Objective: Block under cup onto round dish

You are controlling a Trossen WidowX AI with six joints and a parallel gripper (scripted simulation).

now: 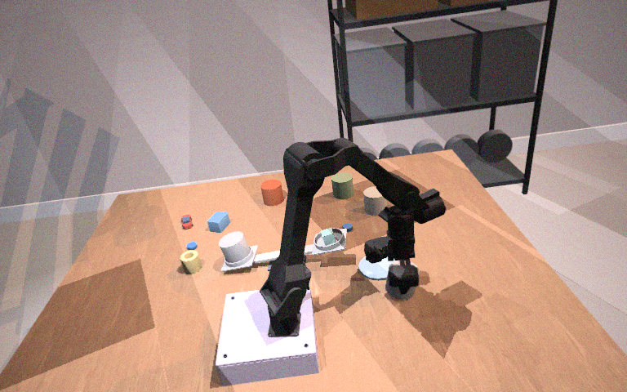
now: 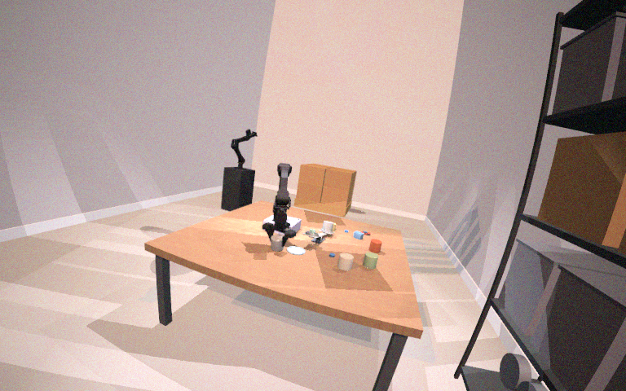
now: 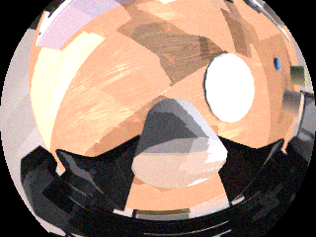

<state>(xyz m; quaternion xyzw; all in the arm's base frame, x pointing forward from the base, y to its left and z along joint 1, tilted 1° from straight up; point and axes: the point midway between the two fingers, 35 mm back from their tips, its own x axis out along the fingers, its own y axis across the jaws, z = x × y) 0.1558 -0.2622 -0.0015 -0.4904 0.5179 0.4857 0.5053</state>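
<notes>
Right now the teal block is 180 mm to the left of my gripper tip, 120 mm ahead of it and 60 mm above it. From my gripper tip the other things lie so: round dish 90 mm ahead, 50 mm to the left, 20 mm below; then beige cylinder 370 mm ahead, 60 mm to the left, 10 mm above; then green cylinder 480 mm ahead, 160 mm to the left, 10 mm above.
</notes>
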